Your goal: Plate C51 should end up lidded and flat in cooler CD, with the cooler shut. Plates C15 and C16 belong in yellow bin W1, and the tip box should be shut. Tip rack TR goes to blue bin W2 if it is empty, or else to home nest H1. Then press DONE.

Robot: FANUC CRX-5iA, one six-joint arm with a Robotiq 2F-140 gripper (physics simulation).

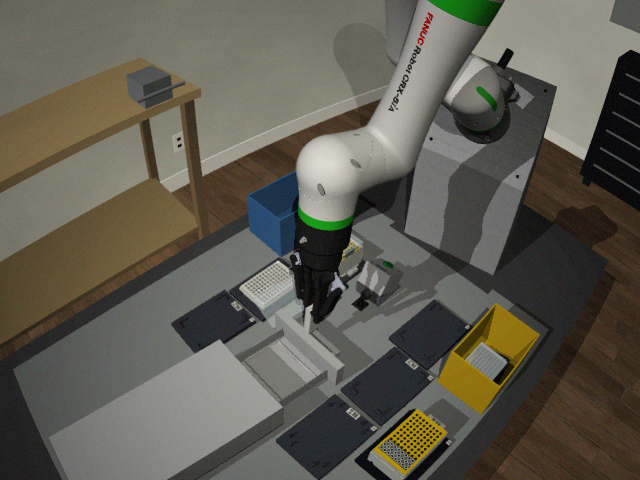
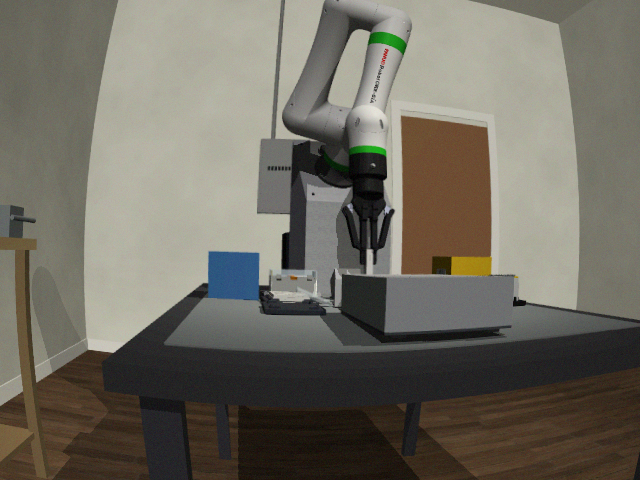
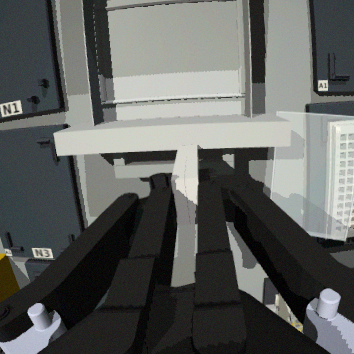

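Where they show: gripper, fingertip midpoint: (image 1: 311, 328) (image 3: 189, 162); arm's base at its link origin: (image 2: 336, 171).
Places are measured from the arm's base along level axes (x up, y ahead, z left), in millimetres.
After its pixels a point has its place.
My gripper (image 1: 310, 314) @[x -327, y 545, z 50 mm] (image 2: 368, 259) (image 3: 189, 162) @[x -327, y 545, z 50 mm] is shut on the upright handle (image 1: 308, 325) (image 2: 369, 269) (image 3: 186, 160) of the cooler drawer. The cooler (image 1: 165, 408) @[x -304, y 904, z 65 mm] (image 2: 423, 302) @[x -332, y 1157, z 61 mm] is a grey box; its drawer front (image 1: 315, 352) @[x -330, y 573, z 102 mm] (image 3: 105, 142) @[x -324, y 561, z 119 mm] stands out from it, and no plate shows inside. A white well plate (image 1: 268, 283) (image 3: 345, 175) sits on a dark nest, with a clear lid (image 3: 292, 200) @[x -373, y 497, z -58 mm] at its side; its label is unreadable. A white plate (image 1: 485, 360) @[x -359, y 287, z 347 mm] lies in the yellow bin (image 1: 462, 384) @[x -338, y 388, z 356 mm]. A yellow tip rack (image 1: 410, 441) @[x -317, y 570, z 383 mm] holds tips at one end. The tip box (image 1: 351, 253) @[x -324, y 337, z -69 mm] is partly hidden.
The blue bin (image 1: 266, 224) @[x -316, y 446, z -265 mm] (image 2: 233, 275) @[x -329, y 448, z -277 mm] stands behind the plate. A small box with a green button (image 1: 387, 264) @[x -315, y 299, z 15 mm] stands behind my gripper. Dark nests N1 (image 1: 328, 434) @[x -378, y 658, z 255 mm] (image 3: 25, 60) @[x -378, y 638, z 223 mm] and N3 (image 1: 387, 384) @[x -378, y 487, z 236 mm] (image 3: 35, 200) @[x -378, y 482, z 228 mm] lie beside the drawer. A wooden shelf (image 1: 67, 108) stands left.
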